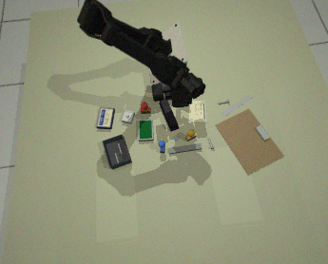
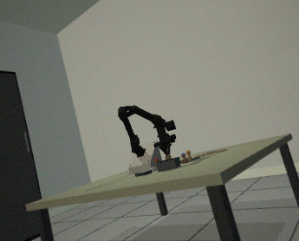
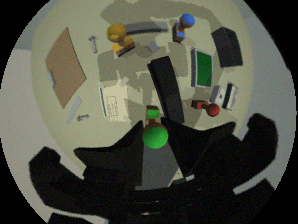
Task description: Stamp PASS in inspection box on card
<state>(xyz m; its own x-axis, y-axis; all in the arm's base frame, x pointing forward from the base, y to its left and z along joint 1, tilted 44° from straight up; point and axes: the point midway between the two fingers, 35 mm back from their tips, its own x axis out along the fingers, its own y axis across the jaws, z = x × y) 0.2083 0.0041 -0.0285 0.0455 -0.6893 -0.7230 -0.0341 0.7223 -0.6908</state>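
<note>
Right now the green ink pad is 90 mm ahead of my gripper tip, 140 mm to the right of it and 60 mm below it. From my gripper tip the other things lie so: green-knobbed stamp (10 mm below); cream card (20 mm ahead, 80 mm to the left, 70 mm below); black bar (30 mm ahead, 40 mm to the right, 50 mm below).
</note>
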